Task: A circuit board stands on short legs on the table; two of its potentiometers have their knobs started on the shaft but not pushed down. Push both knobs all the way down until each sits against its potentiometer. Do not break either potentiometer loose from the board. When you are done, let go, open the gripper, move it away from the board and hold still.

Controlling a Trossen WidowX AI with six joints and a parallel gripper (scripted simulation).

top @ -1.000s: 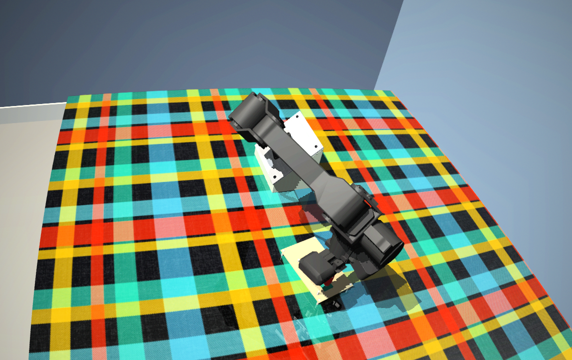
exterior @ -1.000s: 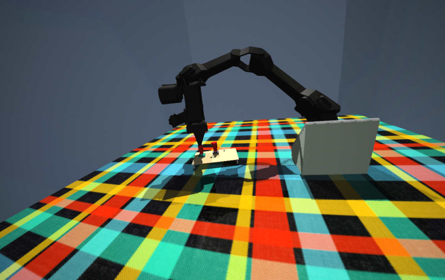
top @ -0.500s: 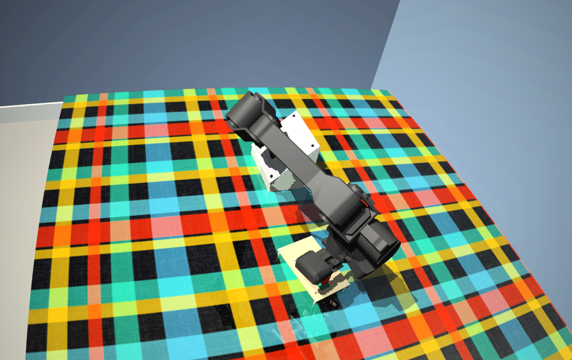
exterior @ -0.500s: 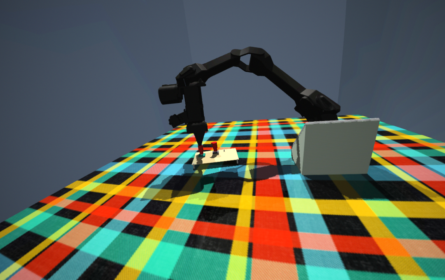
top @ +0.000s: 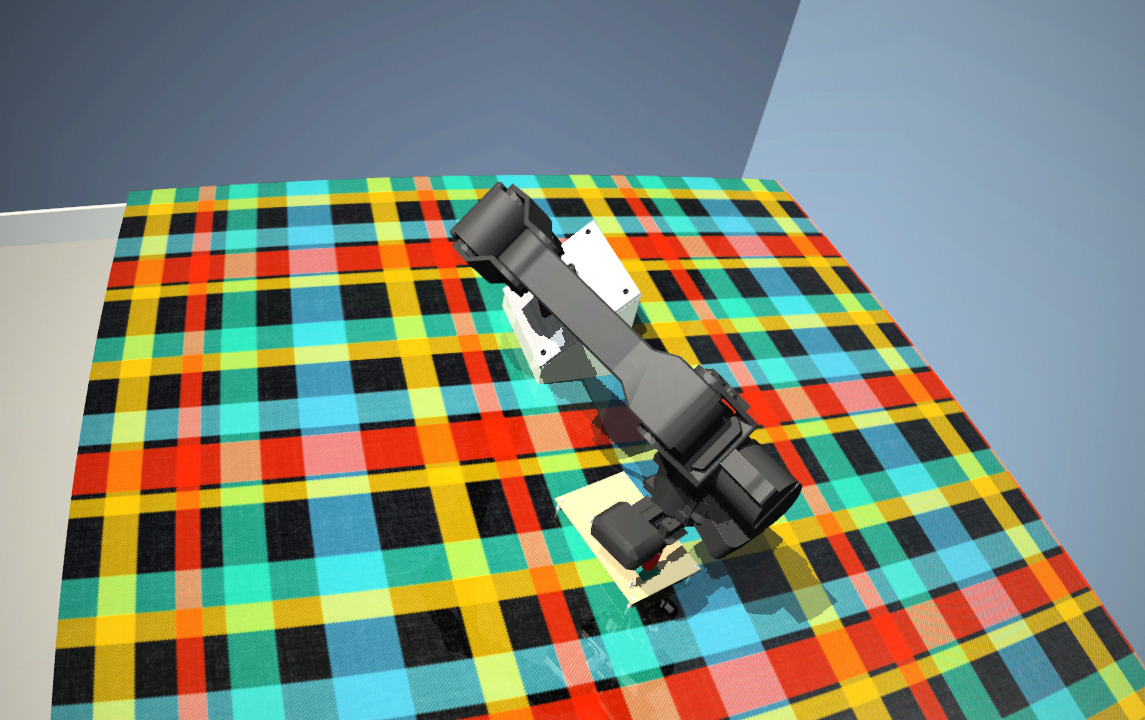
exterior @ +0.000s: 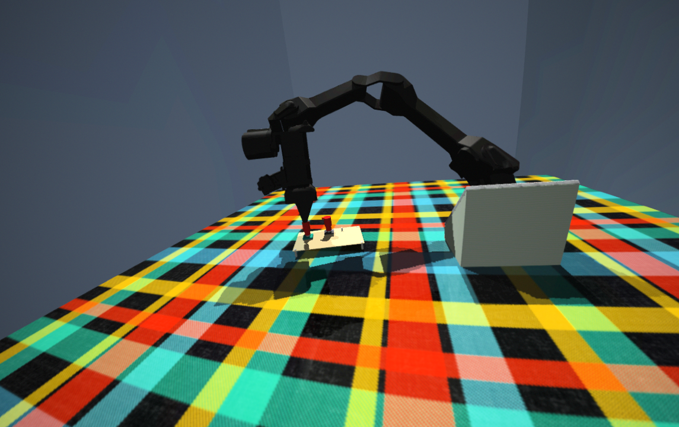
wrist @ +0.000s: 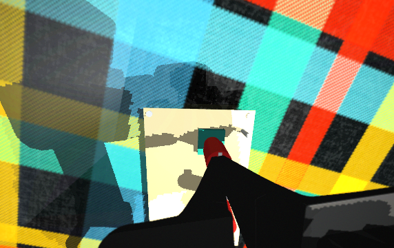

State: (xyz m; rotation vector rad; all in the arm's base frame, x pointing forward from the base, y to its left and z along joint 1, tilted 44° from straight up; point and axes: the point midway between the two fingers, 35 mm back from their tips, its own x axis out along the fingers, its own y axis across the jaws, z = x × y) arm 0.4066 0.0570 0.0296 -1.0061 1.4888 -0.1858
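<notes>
Right now my gripper tip is 1 cm above the knob.
</notes>
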